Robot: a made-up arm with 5 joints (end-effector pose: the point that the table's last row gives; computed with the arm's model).
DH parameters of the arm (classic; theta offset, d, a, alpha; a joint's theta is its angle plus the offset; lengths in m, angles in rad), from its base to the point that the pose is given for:
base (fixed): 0 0.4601 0.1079 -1.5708
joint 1: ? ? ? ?
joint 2: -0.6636 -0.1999 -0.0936 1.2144
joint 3: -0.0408 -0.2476 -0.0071 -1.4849
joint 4: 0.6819 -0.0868 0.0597 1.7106
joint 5: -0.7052 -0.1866 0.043 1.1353
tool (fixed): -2.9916 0.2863 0 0
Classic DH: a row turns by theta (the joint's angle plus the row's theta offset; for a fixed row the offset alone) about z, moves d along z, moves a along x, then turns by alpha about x.
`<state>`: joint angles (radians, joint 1 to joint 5).
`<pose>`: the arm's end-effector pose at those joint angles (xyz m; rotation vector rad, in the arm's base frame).
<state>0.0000 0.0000 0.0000 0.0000 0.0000</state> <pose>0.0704 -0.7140 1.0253 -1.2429 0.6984 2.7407</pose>
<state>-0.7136 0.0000 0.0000 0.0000 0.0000</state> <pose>-0.2904 -0.7140 0.8629 -2.0257 0.5978 2.0372</pose>
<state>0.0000 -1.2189 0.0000 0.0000 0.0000</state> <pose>0.3853 -0.5955 1.0246 1.1805 0.1357 -1.7943</pose>
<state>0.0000 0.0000 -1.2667 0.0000 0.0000</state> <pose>-0.0065 -0.9032 0.7015 -2.2178 -0.6127 1.8245</pose>
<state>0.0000 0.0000 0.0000 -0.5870 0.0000</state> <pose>0.1349 -0.7396 1.0407 1.1252 -0.4058 -2.3384</pose>
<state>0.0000 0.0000 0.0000 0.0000 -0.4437</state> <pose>0.0024 -0.7140 0.9316 -1.7621 0.6440 2.3295</pose>
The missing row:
joint 1: 0.0201 -0.4021 0.0236 -1.5233
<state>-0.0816 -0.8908 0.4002 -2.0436 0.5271</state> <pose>0.2288 -0.3070 1.0222 0.0383 -0.2375 -0.1810</pose>
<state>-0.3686 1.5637 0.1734 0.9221 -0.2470</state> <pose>-0.1593 -0.3294 0.9130 0.0298 0.9080 0.4244</pose>
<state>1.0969 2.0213 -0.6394 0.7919 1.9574</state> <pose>0.2719 -0.3535 1.1350 0.5709 0.2108 1.0165</pose>
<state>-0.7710 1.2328 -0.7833 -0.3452 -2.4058</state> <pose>-0.0775 -0.6727 0.5039 -1.7517 0.5714 -1.9366</pose>
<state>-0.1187 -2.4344 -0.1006 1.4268 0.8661</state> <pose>0.3832 -0.2197 1.0930 0.1651 -0.0591 -1.9255</pose>
